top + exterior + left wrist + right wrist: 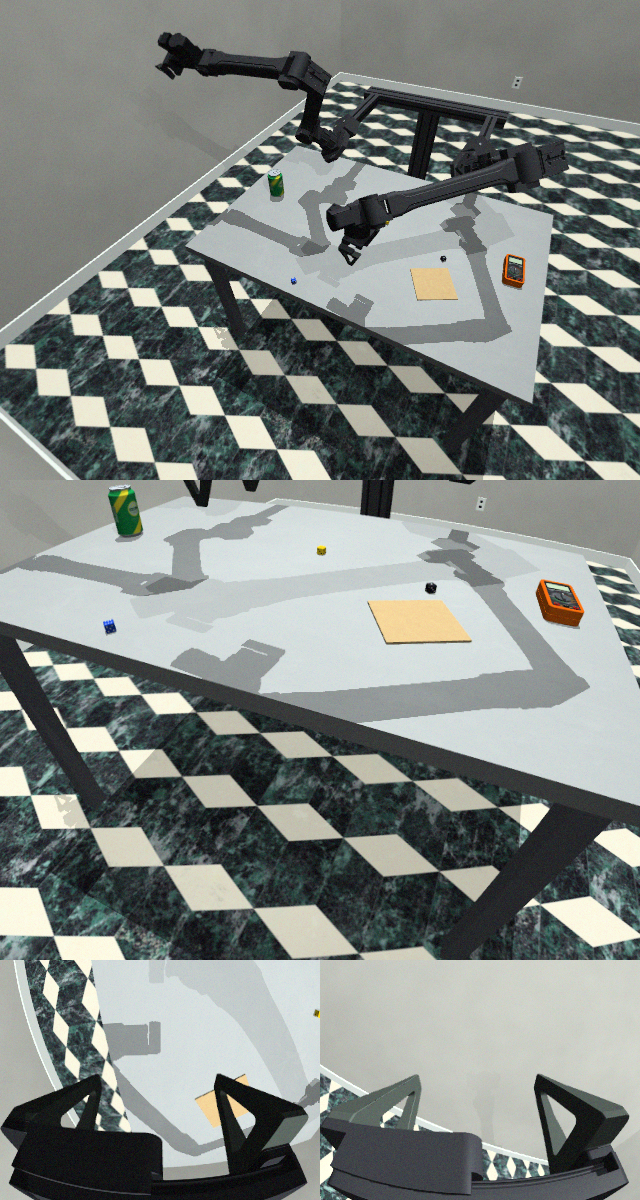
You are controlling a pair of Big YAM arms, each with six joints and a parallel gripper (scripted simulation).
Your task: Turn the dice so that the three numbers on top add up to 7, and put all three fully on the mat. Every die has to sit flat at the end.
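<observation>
The blue die is 4 cm ahead of my left hand, 22 cm to the right of it and 20 cm below it. The rest, counted from my left hand: tan mat (14 cm behind, 25 cm to the left, 21 cm below); black die (27 cm behind, 27 cm to the left, 20 cm below); yellow die (39 cm behind, 1 cm to the left, 20 cm below).
</observation>
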